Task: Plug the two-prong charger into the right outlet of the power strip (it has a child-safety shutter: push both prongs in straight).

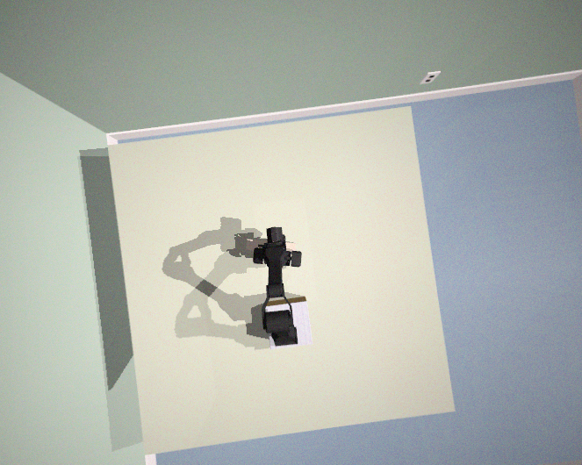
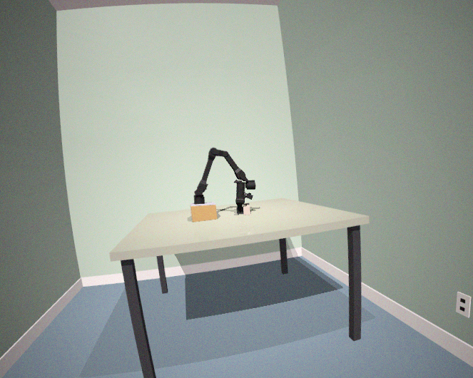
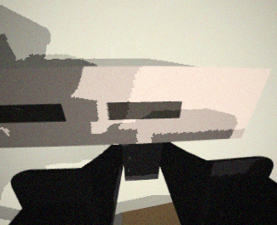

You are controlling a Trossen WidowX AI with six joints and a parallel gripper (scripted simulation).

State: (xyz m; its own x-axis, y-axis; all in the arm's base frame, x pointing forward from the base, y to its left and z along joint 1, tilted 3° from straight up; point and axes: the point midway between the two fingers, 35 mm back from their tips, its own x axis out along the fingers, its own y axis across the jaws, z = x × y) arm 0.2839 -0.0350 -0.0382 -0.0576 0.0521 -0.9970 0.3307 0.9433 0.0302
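Now: gripper tip 2 cm short of the dark two-prong charger, 1 cm to the left of it and 1 cm below it.
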